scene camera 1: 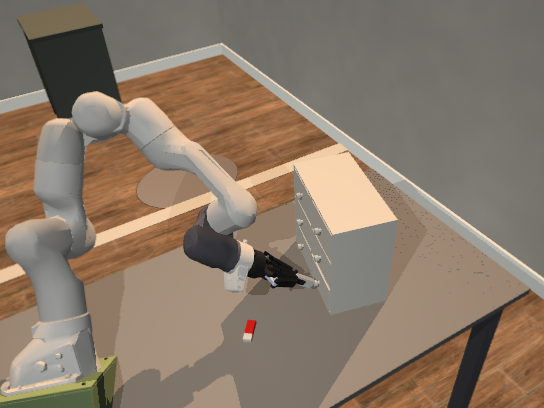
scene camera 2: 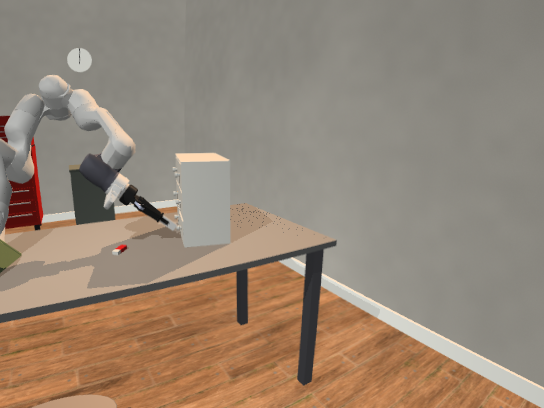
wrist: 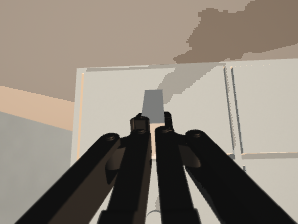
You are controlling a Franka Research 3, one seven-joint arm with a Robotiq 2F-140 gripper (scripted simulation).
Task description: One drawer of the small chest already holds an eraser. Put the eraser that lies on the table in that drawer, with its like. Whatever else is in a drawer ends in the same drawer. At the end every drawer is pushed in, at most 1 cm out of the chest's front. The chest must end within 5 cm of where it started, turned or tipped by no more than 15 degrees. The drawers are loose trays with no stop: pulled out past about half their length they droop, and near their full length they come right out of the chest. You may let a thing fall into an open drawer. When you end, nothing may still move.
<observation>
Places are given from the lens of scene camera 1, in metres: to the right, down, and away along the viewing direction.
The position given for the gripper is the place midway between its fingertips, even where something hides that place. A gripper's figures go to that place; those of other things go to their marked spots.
gripper (scene camera 1: 311, 283): 0.12, 0.23, 1.48
small white chest (scene camera 1: 363, 228): 0.23, 0.06, 1.27
</observation>
